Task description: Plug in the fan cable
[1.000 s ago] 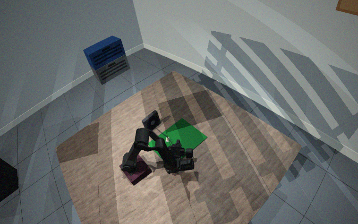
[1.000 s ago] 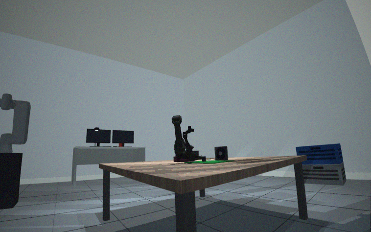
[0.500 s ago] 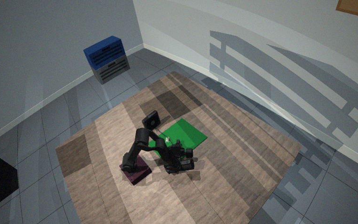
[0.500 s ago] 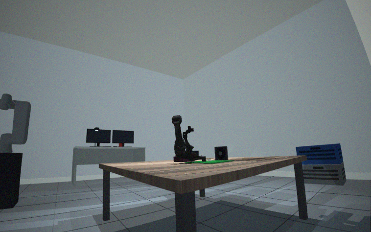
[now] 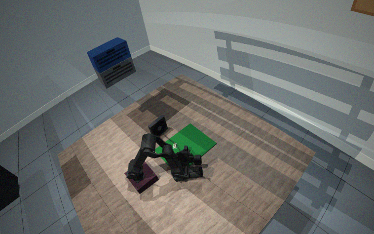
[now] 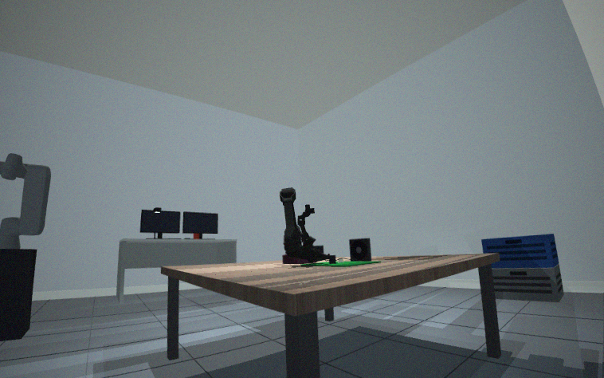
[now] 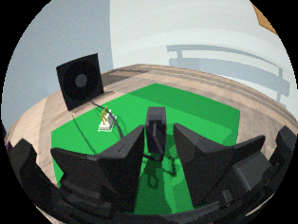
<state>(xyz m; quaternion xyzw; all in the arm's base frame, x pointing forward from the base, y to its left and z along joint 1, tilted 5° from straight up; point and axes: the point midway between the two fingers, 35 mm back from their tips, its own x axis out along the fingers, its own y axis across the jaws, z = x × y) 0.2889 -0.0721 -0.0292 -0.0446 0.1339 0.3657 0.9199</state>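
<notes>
The black plug is 10 mm to the left of my gripper tip and 10 mm below it. Round my gripper tip: black fan (10 mm behind, 240 mm to the left, 30 mm above); green board (20 mm ahead, 40 mm to the left, 50 mm below).
</notes>
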